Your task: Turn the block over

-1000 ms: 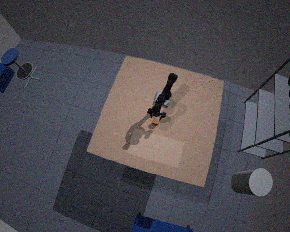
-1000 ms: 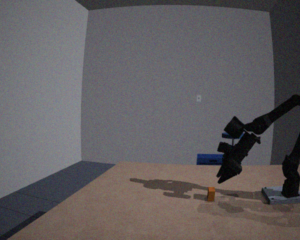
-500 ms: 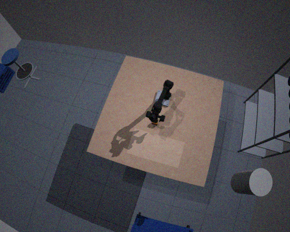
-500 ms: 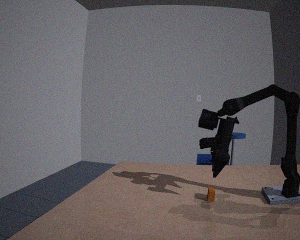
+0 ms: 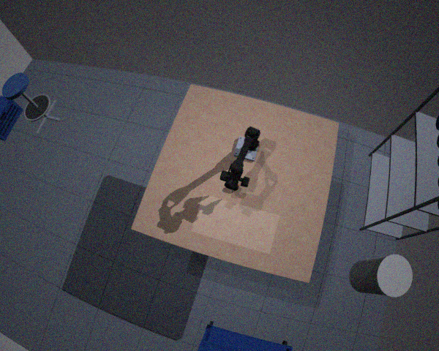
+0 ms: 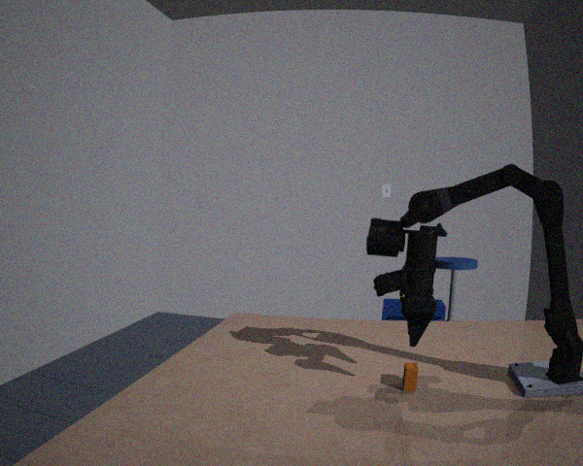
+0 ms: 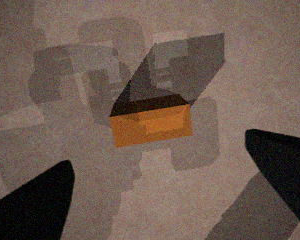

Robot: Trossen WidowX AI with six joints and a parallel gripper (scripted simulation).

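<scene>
My gripper tip is 1 cm past the block and 8 cm above it.
</scene>
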